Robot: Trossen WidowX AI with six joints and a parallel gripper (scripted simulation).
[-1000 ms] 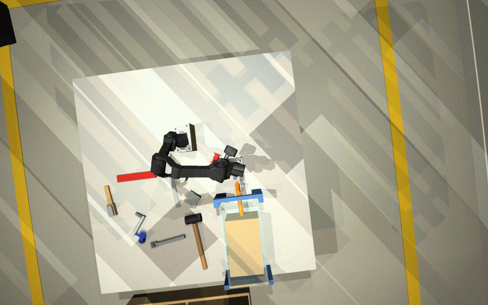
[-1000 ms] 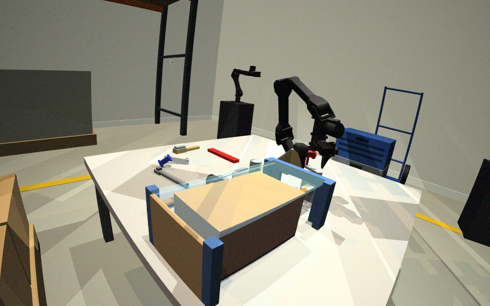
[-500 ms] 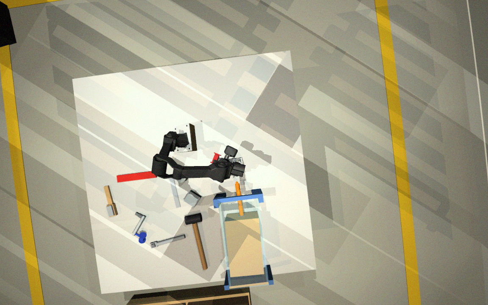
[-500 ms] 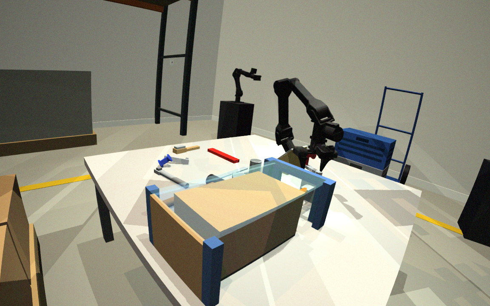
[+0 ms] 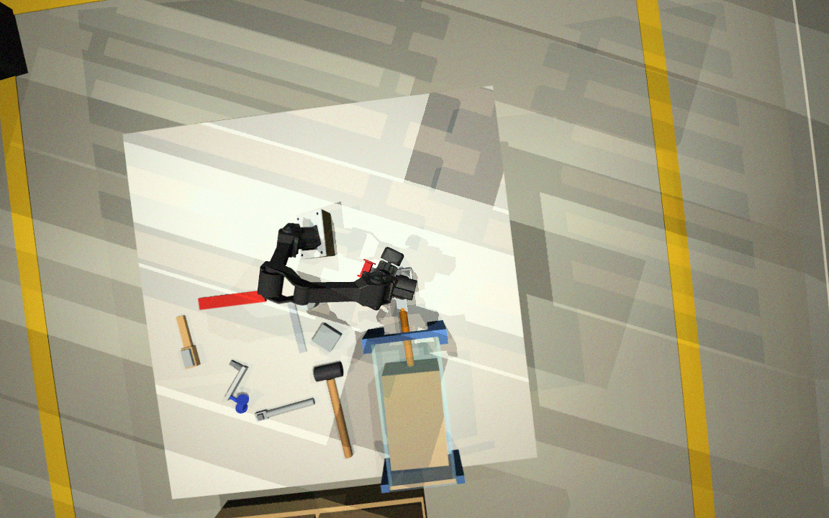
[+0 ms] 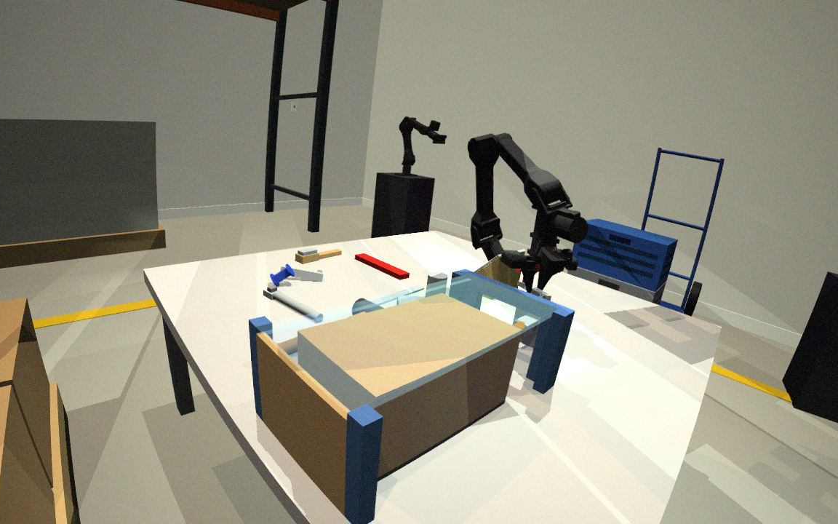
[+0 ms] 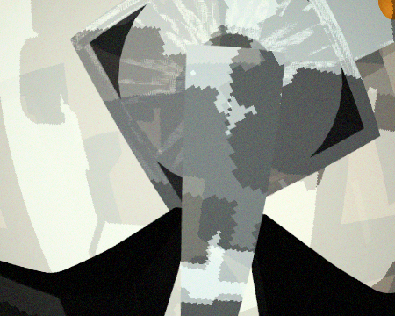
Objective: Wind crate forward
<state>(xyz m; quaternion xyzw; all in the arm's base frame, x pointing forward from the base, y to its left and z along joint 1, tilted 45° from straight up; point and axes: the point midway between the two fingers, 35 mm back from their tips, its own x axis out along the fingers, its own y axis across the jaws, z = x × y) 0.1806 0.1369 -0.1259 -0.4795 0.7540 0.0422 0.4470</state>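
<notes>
Now: gripper tip 20 mm short of the winch, 30 mm to the right of it and 60 mm above it. The rest, counted from my gripper tip: grey block 150 mm ahead, 250 mm to the right, 80 mm below; then red knob 40 mm behind, 40 mm to the right, 40 mm above; then red-knobbed winch handle 10 mm behind, 10 mm to the right, 20 mm above.
</notes>
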